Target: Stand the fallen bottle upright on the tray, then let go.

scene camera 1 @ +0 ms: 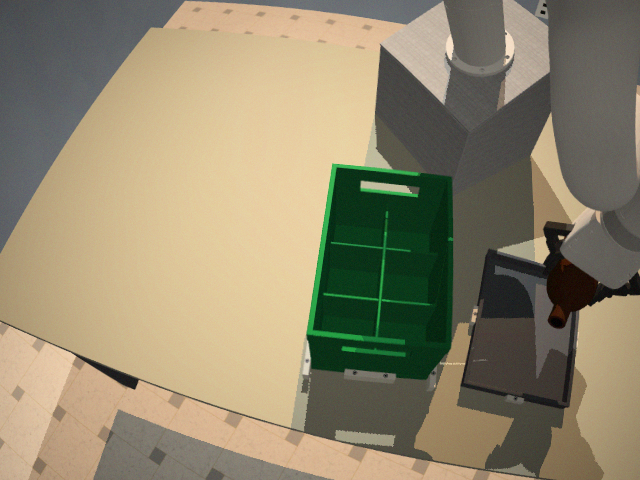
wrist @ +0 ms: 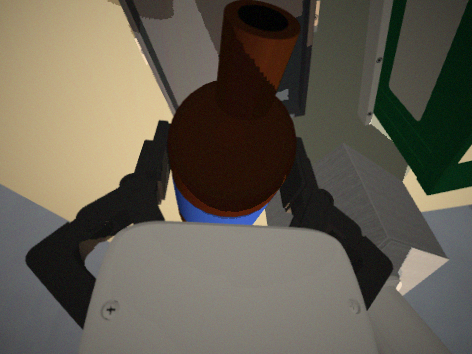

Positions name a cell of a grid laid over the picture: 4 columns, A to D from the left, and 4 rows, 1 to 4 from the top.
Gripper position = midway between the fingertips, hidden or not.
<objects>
The gripper shows in scene camera 1 (D3) and in the wrist view (B2). A brown bottle shows in scene camera 1 (D3) and in the wrist view (B2).
</objects>
